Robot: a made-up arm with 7 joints.
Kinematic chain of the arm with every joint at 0, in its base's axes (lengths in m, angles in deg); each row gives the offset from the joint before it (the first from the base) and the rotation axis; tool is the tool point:
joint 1: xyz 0 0 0.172 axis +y
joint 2: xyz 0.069 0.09 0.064 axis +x
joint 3: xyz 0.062 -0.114 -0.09 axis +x
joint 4: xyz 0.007 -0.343 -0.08 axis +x
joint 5: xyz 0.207 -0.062 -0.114 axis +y
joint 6: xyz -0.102 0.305 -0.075 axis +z
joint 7: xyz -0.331 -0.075 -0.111 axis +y
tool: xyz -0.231 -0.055 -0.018
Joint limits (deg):
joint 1: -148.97..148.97
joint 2: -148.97..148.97
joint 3: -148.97..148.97
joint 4: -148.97..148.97
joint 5: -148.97..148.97
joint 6: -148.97..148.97
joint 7: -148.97..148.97
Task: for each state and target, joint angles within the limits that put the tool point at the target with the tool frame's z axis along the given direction. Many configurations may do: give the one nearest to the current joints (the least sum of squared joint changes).
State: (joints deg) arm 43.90 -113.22 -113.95 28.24 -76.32 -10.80 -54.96
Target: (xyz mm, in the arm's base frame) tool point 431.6 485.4 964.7 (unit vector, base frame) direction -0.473 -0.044 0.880
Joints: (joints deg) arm -1.52 -114.53 -107.86 11.16 -56.33 -30.04 -92.08
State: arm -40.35 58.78 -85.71 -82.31 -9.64 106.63 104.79
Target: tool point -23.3 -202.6 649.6 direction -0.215 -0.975 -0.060
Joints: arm -65.24 47.20 -105.30 -107.90 -12.72 104.22 111.05
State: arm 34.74 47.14 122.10 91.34 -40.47 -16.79 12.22
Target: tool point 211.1 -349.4 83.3 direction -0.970 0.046 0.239
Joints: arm 15.74 62.09 110.53 86.82 -51.89 -2.39 -35.20
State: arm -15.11 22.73 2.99 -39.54 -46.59 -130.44 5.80
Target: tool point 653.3 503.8 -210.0 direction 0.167 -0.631 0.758
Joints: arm 28.42 40.01 24.02 -9.73 -36.70 -148.97 -27.44
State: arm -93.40 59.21 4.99 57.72 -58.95 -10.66 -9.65
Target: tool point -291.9 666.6 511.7 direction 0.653 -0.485 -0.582
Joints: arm -110.03 84.62 6.40 50.93 -93.10 10.77 42.66
